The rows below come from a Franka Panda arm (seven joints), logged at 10 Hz.
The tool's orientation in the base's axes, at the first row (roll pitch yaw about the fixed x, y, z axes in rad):
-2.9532, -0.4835, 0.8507
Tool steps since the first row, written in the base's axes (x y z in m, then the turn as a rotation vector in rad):
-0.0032, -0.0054, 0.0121, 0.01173, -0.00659, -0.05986
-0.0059, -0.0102, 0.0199, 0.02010, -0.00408, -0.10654
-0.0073, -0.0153, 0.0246, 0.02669, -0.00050, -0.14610
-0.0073, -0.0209, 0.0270, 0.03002, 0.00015, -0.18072
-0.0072, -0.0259, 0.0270, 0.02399, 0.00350, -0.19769
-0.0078, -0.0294, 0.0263, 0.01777, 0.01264, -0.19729
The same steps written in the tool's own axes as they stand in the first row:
0.0002, -0.0014, -0.0136, -0.02537, 0.02310, 0.05087
-0.0010, -0.0021, -0.0230, -0.04051, 0.03604, 0.09398
-0.0030, -0.0010, -0.0297, -0.05267, 0.04576, 0.13111
-0.0056, 0.0019, -0.0344, -0.06639, 0.05377, 0.16206
-0.0089, 0.0049, -0.0367, -0.07557, 0.04983, 0.17741
-0.0119, 0.0066, -0.0378, -0.07293, 0.03949, 0.18033

